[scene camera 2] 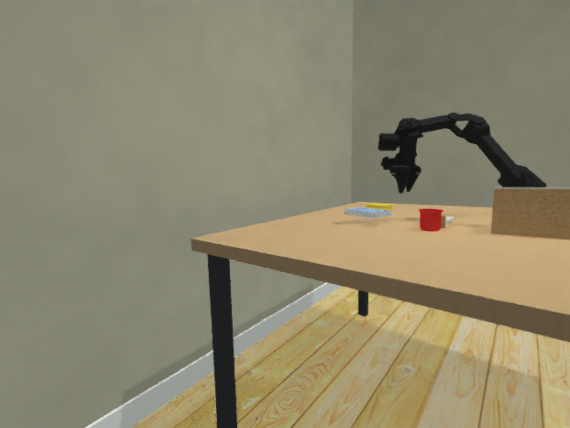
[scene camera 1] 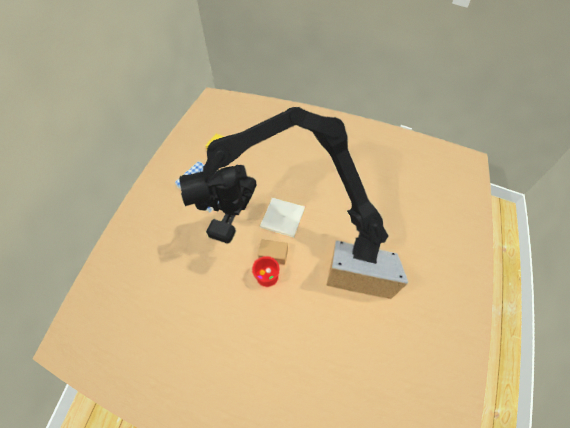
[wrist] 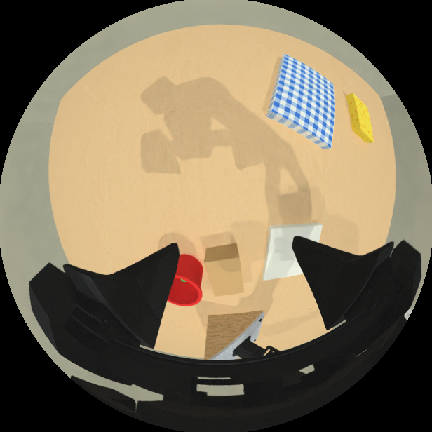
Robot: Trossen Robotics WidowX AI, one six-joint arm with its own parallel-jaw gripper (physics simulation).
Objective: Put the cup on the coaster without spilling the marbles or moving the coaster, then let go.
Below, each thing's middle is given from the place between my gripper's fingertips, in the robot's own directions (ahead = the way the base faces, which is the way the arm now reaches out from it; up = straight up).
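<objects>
A tan block (wrist: 222,264) lies 10 cm behind my hand, 10 cm below it and 1 cm to the left of it. The white square coaster (scene camera 1: 283,217) is 12 cm to the right of my hand, and it is also 9 cm behind my hand and 11 cm below it. I see the red cup (wrist: 188,292) too, 8 cm to the left of my hand, 11 cm behind it and 9 cm below it.
</objects>
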